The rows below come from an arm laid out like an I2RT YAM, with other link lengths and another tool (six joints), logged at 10 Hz.
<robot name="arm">
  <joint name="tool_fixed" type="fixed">
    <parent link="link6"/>
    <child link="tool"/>
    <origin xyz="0.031 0.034 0.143" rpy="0 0.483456 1.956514"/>
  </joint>
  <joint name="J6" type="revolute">
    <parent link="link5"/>
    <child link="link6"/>
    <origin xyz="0.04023 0 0.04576" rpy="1.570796 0 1.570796"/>
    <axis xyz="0 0 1"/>
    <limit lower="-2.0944" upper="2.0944"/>
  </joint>
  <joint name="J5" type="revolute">
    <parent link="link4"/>
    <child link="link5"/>
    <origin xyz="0.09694 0.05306 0.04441" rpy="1.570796 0 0"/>
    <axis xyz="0 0 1"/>
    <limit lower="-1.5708" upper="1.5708"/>
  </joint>
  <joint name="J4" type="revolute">
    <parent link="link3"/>
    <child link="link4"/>
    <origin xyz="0.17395 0.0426 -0.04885" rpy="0 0 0"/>
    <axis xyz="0 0 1"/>
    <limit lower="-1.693" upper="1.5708"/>
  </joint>
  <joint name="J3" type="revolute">
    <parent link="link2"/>
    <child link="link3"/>
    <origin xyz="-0.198 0 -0.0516" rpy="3.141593 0 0"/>
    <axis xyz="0 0 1"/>
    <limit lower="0" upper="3.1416"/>
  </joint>
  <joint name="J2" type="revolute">
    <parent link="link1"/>
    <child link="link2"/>
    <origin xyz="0.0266 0.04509 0.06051" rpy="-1.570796 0 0"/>
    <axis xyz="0 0 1"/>
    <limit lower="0" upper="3.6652"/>
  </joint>
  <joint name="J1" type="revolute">
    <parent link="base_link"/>
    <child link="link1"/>
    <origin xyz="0 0 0.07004" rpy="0 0 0"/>
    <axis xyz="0 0 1"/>
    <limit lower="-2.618" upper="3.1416"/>
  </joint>
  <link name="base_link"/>
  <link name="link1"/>
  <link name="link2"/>
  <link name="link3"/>
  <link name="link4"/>
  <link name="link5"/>
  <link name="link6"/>
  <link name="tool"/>
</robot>
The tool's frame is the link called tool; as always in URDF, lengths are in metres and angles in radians.
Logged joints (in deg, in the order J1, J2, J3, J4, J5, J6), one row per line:
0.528 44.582 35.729 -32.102 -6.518 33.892
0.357 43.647 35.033 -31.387 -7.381 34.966
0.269 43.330 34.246 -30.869 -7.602 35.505
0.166 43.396 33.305 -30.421 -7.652 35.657
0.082 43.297 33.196 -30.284 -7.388 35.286
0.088 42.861 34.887 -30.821 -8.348 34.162
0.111 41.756 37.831 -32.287 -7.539 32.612
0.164 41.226 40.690 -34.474 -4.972 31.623
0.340 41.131 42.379 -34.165 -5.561 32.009
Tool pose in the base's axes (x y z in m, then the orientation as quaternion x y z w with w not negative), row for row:
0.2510 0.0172 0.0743 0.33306 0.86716 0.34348 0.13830
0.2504 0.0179 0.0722 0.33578 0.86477 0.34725 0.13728
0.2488 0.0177 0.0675 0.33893 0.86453 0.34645 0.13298
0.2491 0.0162 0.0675 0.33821 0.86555 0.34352 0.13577
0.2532 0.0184 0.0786 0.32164 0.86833 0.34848 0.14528
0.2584 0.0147 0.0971 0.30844 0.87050 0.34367 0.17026
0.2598 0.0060 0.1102 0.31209 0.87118 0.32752 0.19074
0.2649 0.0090 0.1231 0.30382 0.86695 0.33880 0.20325
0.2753 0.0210 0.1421 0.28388 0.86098 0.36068 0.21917
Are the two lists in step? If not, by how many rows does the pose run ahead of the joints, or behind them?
The pose runs 1 row ahead of the joints: the pose in row i belongs to the joints in row i + 1.
